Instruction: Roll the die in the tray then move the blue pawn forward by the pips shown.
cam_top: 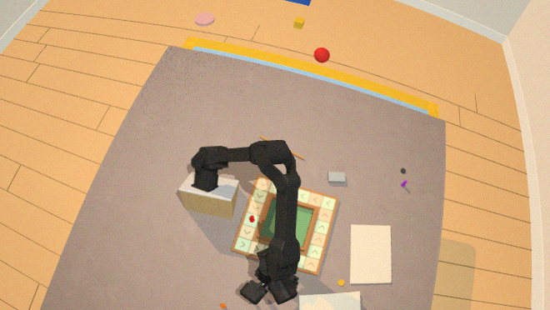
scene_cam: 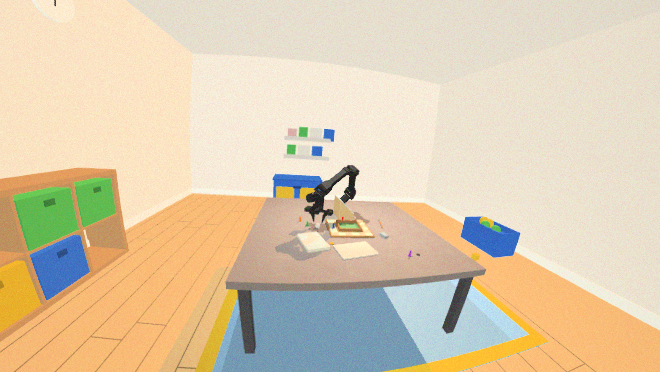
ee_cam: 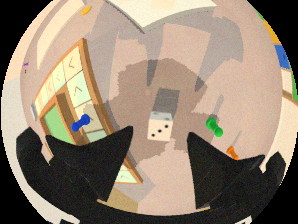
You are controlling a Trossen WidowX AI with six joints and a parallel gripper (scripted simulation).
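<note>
Right now my gripper tip is 20 mm above the white die. From my gripper tip the other things lie so: green pawn (20 mm behind, 70 mm to the right, 20 mm below); blue pawn (20 mm ahead, 110 mm to the left, 10 mm below); orange pawn (90 mm behind, 130 mm to the right, 20 mm below).
</note>
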